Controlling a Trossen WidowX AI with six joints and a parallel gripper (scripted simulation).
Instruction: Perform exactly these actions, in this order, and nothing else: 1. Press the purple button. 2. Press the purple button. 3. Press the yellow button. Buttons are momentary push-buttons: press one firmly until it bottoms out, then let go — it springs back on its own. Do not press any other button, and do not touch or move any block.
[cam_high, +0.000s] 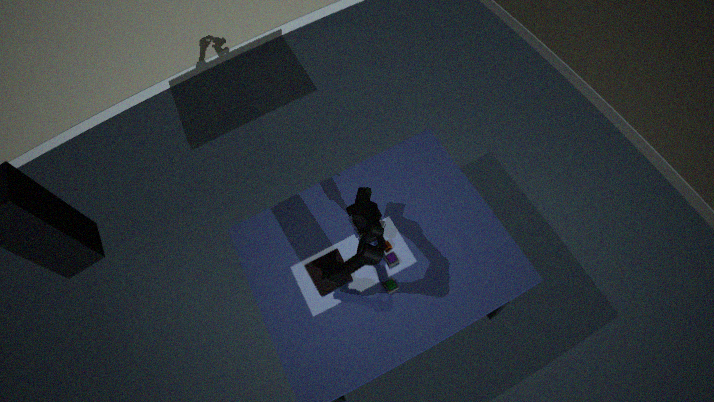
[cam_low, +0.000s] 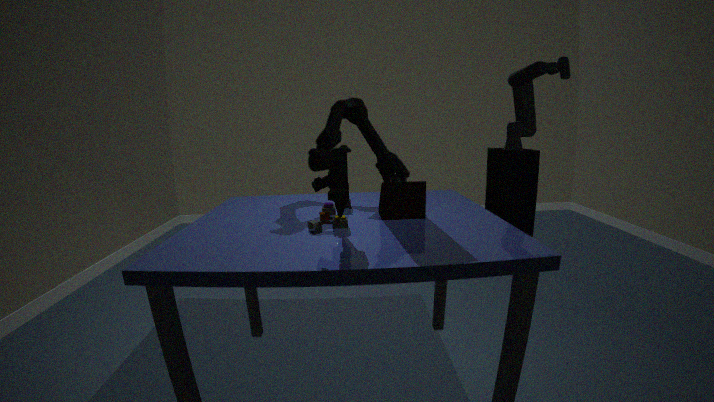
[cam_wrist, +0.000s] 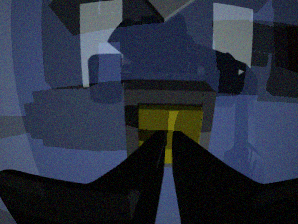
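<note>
My gripper tip is now 10 mm above the yellow button. From my gripper tip the other things lie so: purple button (30 mm ahead, 170 mm to the right); then white block (80 mm ahead, 20 mm below); then orange block (50 mm ahead, 110 mm to the right, 20 mm below).
</note>
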